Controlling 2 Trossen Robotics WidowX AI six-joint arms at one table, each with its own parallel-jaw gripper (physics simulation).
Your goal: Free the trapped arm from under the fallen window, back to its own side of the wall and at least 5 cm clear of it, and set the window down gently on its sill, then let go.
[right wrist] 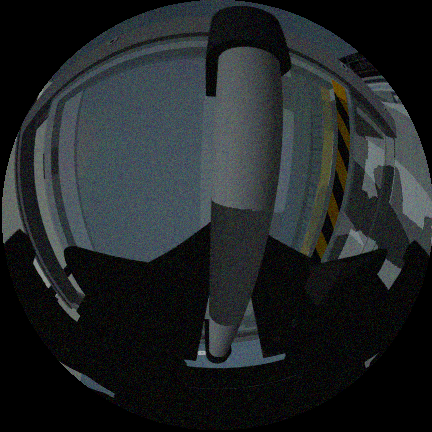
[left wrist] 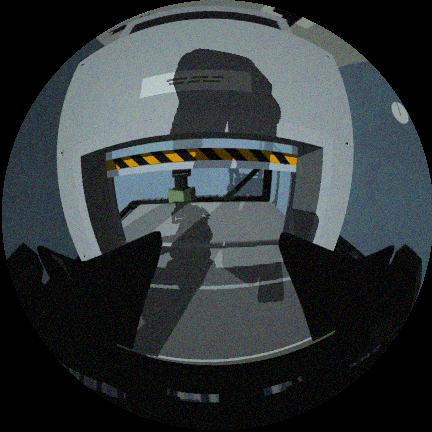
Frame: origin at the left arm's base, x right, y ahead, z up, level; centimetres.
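Where they show: left gripper, between the fingertips: (left wrist: 221,239); right arm's base, origin of its link: (left wrist: 181,187).
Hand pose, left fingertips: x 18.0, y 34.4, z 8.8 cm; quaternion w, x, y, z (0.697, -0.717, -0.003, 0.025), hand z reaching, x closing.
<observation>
Things, the pixels of their centre, and the offset from my left fingertips. "pt": a spot on its surface instead.
- window's yellow-and-black striped bottom rail, a spot on its surface: (right wrist: 342,150) pt dy +15.1, dx -12.2, dz +5.5 cm
- window's grey round handle, a spot on its surface: (right wrist: 247,125) pt dy +20.6, dx -11.4, dz +15.2 cm
The window's yellow-and-black striped bottom rail (left wrist: 200,154) (right wrist: 342,150) crosses the upper part of the wall opening in the left wrist view, with open space below it. My left gripper (left wrist: 221,239) is open and empty. It faces the pale wall (left wrist: 110,105) from the near side, its fingertips low in the view, apart from the rail. My right gripper (right wrist: 228,229) is shut on the window's grey round handle (right wrist: 247,125), which runs lengthwise between its fingers, in front of the glass pane (right wrist: 140,150). The dark fingers partly hide the lower end of the handle. The sill is hard to make out.
Through the opening, a green block (left wrist: 181,195) shows under a dark upright post, with a dark frame (left wrist: 267,186) behind. The opening's side jambs (left wrist: 100,200) (left wrist: 308,192) stand left and right beyond the left fingers. A round wall clock (left wrist: 399,112) is at the far right.
</observation>
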